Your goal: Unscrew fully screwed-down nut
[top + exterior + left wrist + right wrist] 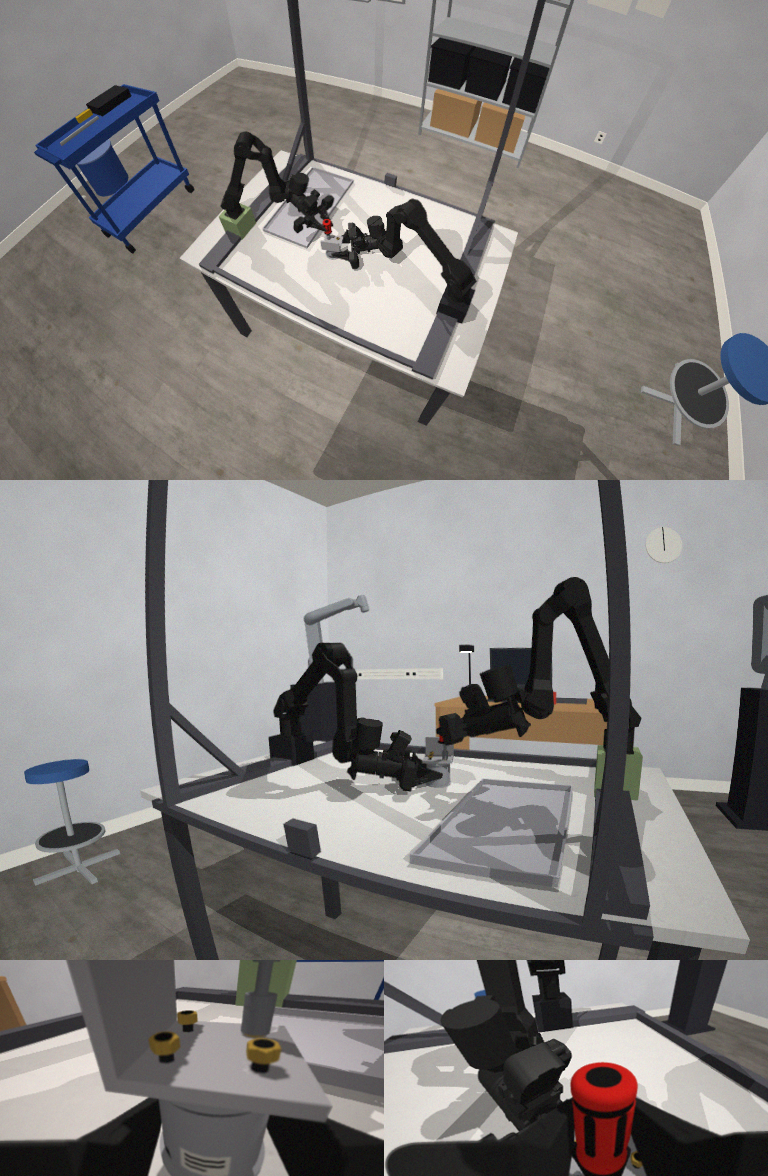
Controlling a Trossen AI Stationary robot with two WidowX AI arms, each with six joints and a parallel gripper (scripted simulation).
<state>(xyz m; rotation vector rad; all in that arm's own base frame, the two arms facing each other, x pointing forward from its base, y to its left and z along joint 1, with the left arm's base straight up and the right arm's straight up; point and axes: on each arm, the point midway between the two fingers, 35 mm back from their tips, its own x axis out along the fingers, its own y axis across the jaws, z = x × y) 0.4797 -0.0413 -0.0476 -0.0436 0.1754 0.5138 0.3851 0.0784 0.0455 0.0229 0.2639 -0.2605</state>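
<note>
Now: the red-handled nut driver 10 mm ahead of my right hand, 20 mm to the left of it and 30 mm below it. Also, from my right hand: l-shaped bracket: 20 mm ahead, 40 mm to the left, 70 mm below; then grey joint module: 10 mm ahead, 40 mm to the left, 110 mm below; then shallow grey tray: 170 mm behind, 170 mm to the right, 140 mm below.
My left gripper is now 10 mm short of the grey joint module and 30 mm to the left of it. From my left hand the other things lie so: l-shaped bracket (10 mm ahead, 30 mm to the right, 40 mm above); then red-handled nut driver (50 mm to the right, 80 mm above); then shallow grey tray (170 mm behind, 240 mm to the right, 30 mm below).
</note>
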